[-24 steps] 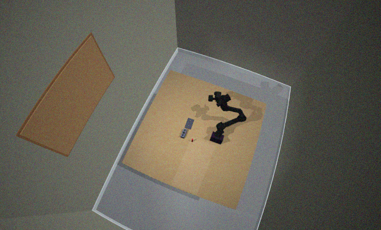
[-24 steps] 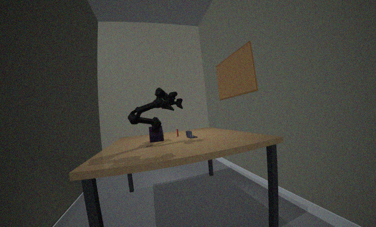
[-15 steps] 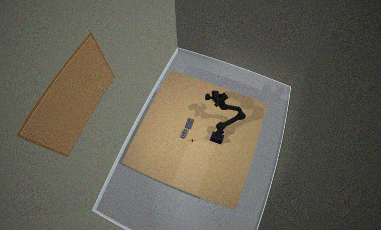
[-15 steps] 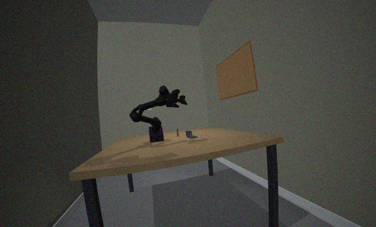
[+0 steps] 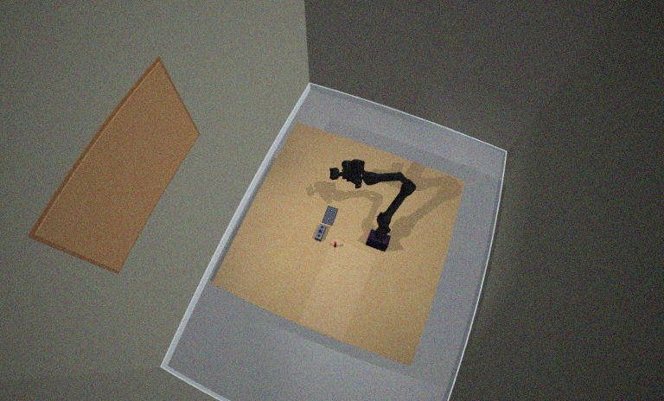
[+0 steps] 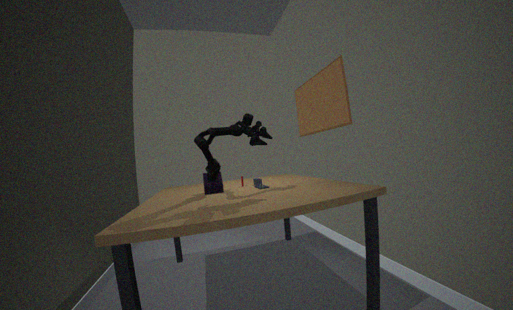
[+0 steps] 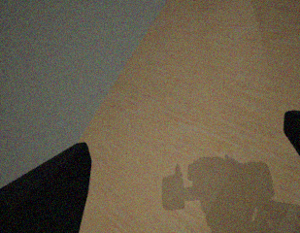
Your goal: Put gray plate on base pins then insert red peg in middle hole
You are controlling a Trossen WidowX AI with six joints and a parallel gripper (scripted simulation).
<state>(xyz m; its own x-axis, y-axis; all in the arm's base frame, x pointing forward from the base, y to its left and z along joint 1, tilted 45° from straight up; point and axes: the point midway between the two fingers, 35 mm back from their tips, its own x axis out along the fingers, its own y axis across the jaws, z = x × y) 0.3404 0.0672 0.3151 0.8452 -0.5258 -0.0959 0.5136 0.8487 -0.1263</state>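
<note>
Now: the gray plate 60 mm behind my gripper tip, 300 mm to the left of it and 280 mm below it. From my gripper tip the other things lie so: red peg (170 mm behind, 330 mm to the left, 280 mm below); then base (50 mm behind, 170 mm to the left, 310 mm below).
</note>
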